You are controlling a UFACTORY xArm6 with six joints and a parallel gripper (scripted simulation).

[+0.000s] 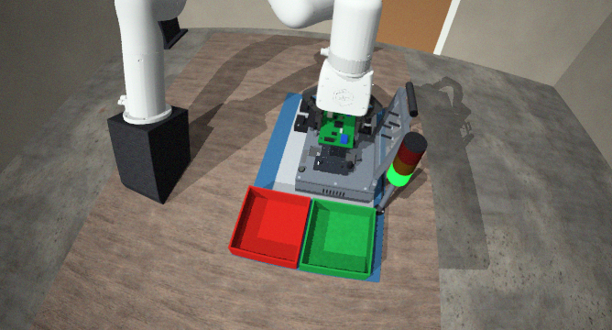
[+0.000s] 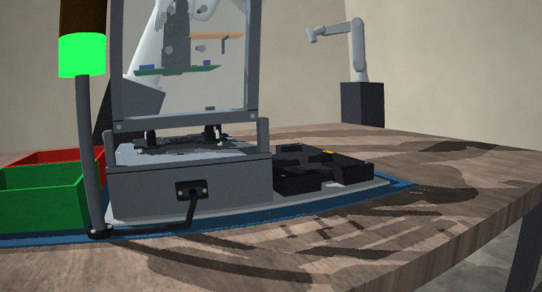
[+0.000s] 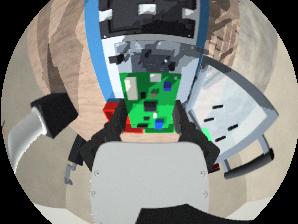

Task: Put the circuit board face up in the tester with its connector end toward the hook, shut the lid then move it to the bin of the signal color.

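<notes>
Now: hand 20 cm to the left of the green bin, 15 cm above it and 4 cm short of it. Also, from my hand: plate: 10 cm below, 1 cm to the left, 1 cm ahead; clear lid: 12 cm ahead, 2 cm above; green circuit board: 1 cm below.
</notes>
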